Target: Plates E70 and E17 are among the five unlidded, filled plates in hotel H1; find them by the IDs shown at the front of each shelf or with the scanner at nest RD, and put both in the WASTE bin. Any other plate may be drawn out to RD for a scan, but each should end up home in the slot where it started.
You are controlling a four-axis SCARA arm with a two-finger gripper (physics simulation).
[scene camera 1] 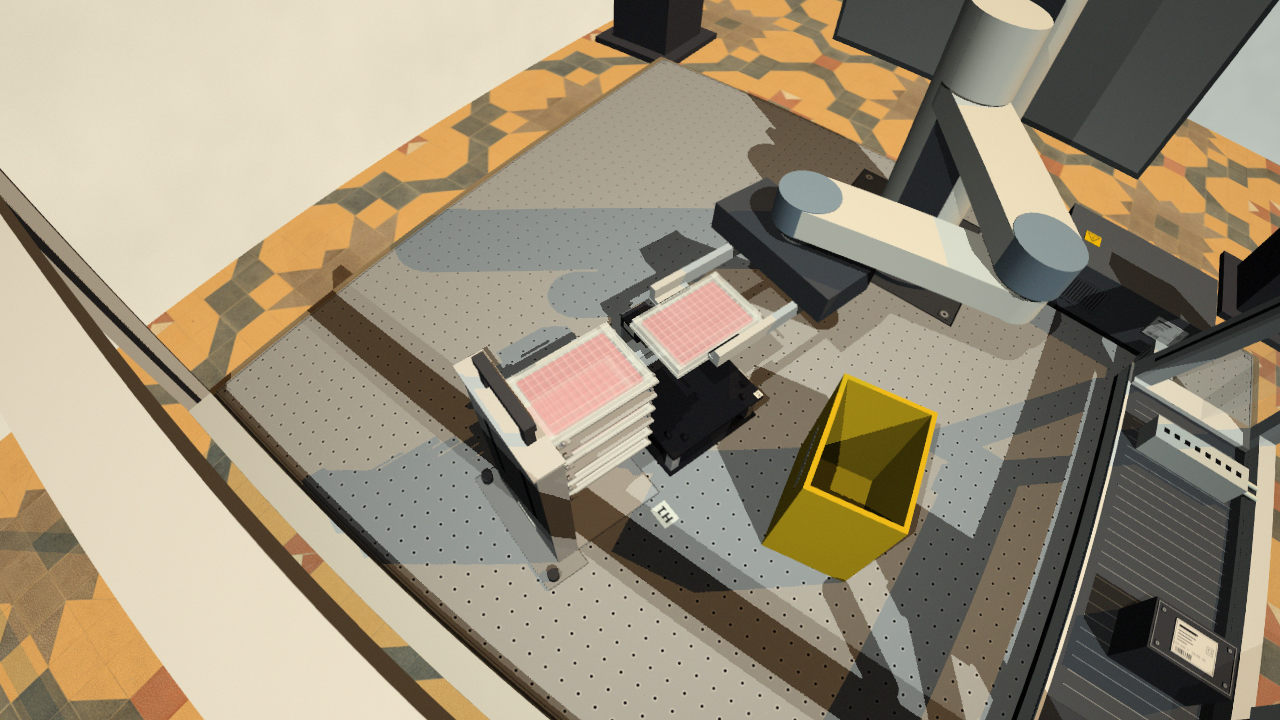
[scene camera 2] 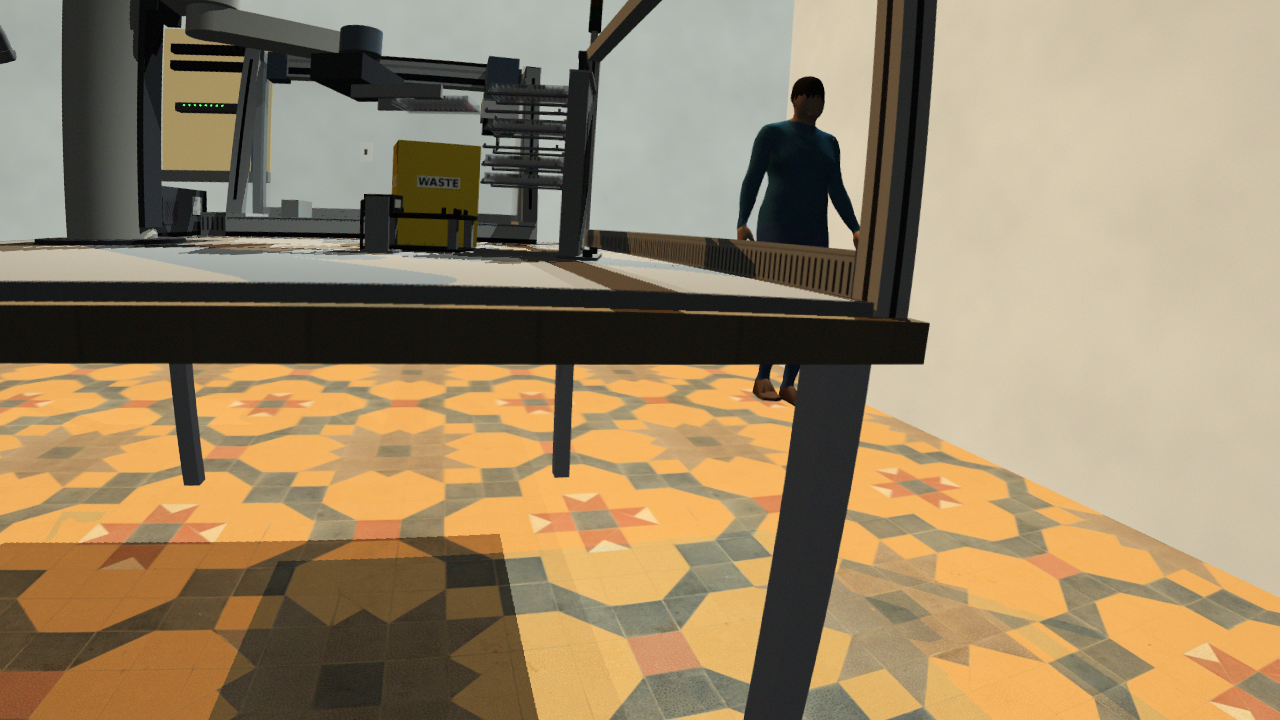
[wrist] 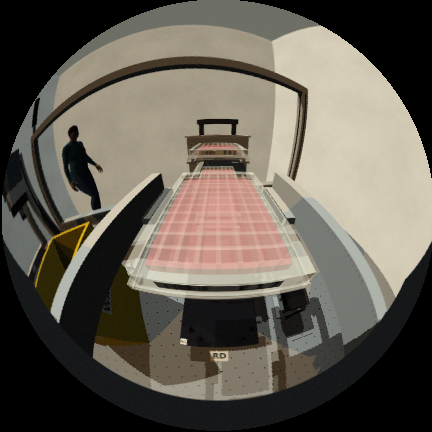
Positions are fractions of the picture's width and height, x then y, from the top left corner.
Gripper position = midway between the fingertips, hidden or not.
I see my gripper (scene camera 1: 0.53,0.45) and a dark controller box (scene camera 1: 0.90,0.39).
My gripper shows as well in scene camera 2 (scene camera 2: 0.35,0.14) and in the wrist view (wrist: 0.50,0.42). The dark controller box shows as well in scene camera 2 (scene camera 2: 0.15,0.31).
